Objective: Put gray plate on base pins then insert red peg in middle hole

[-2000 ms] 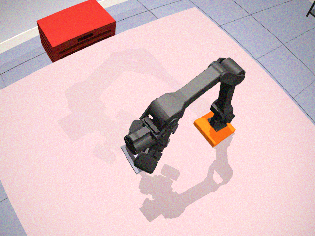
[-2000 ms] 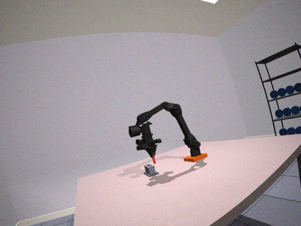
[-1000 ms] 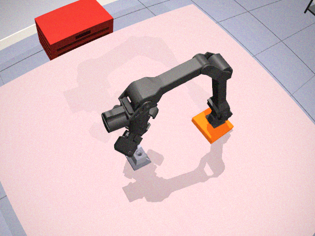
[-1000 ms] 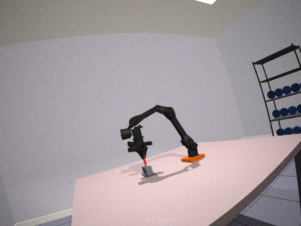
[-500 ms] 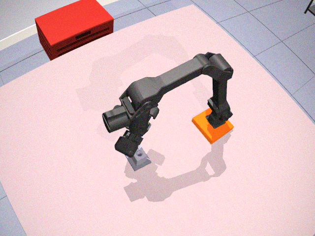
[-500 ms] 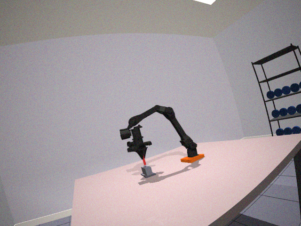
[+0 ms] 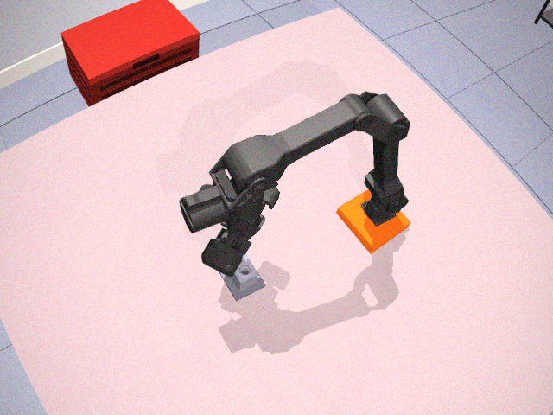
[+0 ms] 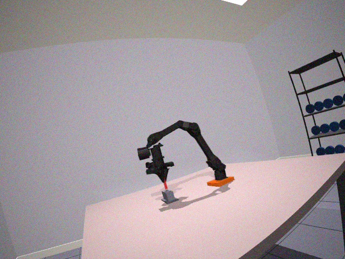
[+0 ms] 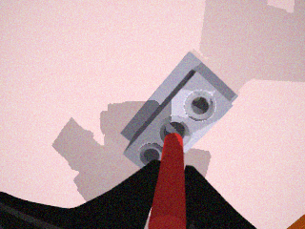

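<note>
The gray plate is 7 cm below my gripper tip. Also, from my gripper tip: red peg right at my gripper tip.
</note>
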